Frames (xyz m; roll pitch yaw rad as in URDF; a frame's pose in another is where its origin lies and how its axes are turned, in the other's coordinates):
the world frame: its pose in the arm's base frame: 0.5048 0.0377 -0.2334 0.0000 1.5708 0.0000
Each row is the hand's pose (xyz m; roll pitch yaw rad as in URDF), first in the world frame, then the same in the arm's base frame.
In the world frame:
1: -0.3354 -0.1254 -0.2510 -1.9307 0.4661 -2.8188
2: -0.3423 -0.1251 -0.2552 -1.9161 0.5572 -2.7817
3: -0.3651 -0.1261 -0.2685 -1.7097 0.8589 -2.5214
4: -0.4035 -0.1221 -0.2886 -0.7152 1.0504 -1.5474
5: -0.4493 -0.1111 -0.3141 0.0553 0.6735 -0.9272
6: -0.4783 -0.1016 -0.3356 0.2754 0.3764 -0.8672
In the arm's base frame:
1: 0.2538 -0.0877 0.1020 -2.5705 -1.0107 -2.5790
2: 0.2496 -0.0874 0.1089 -2.5345 -0.9180 -2.6271
3: 0.2363 -0.0884 0.1317 -2.4659 -0.5605 -2.6768
4: 0.2162 -0.0844 0.1701 -2.3063 0.0116 -2.6213
5: 0.1907 -0.0734 0.2159 -1.9531 0.4882 -2.3550
6: 0.1692 -0.0639 0.2449 -1.5977 0.6456 -2.0490

